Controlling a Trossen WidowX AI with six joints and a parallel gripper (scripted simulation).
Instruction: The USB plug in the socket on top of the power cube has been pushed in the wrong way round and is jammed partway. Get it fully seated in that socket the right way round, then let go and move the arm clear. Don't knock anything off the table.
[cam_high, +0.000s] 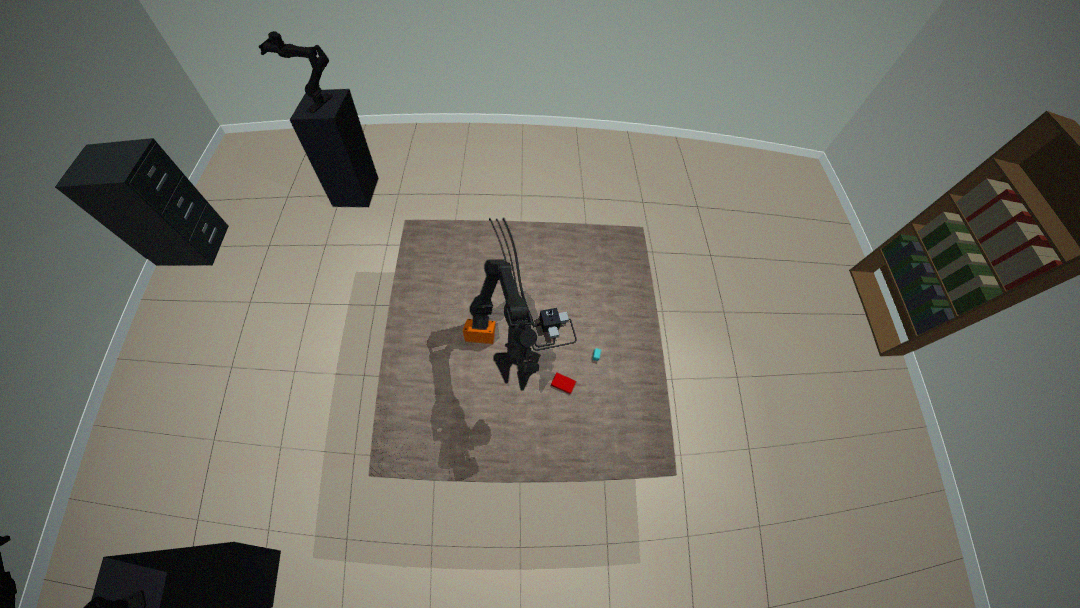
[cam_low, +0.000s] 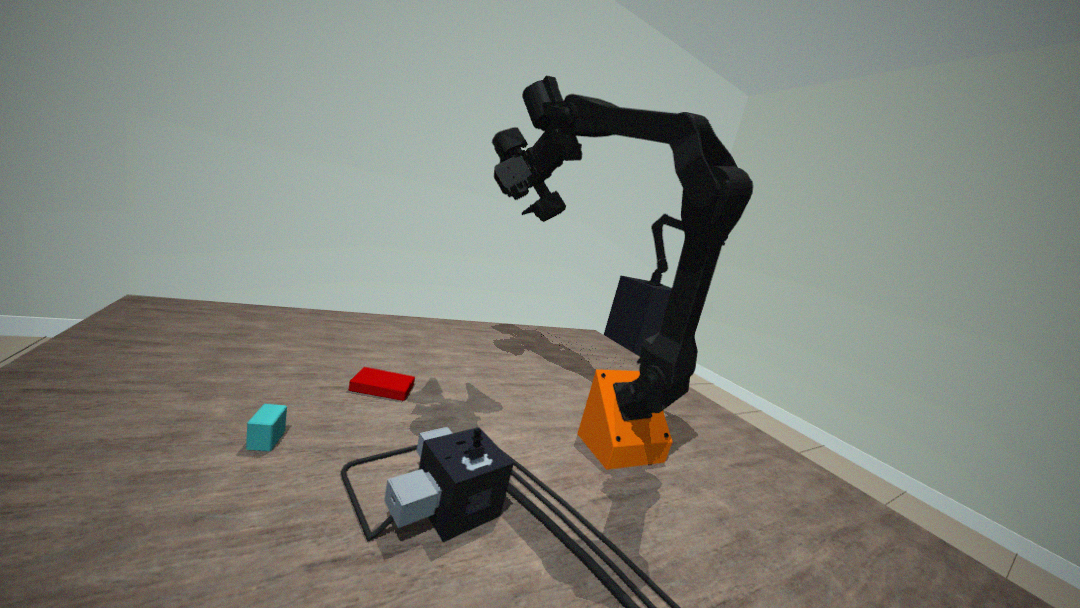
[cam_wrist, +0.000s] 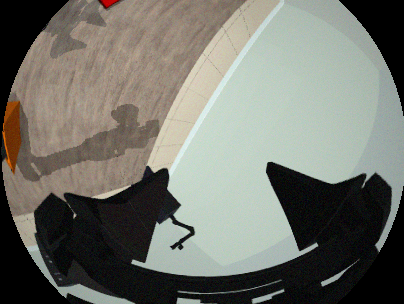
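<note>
Now: gripper tip 15 cm short of the USB plug, 43 cm to the right of it and 30 cm above it. From my gripper tip the other things lie so: light grey socket (14 cm ahead, 43 cm to the left, 32 cm below); then teal block (36 cm ahead, 26 cm to the left, 37 cm below); then flat red block (21 cm ahead, 13 cm to the left, 38 cm below).
</note>
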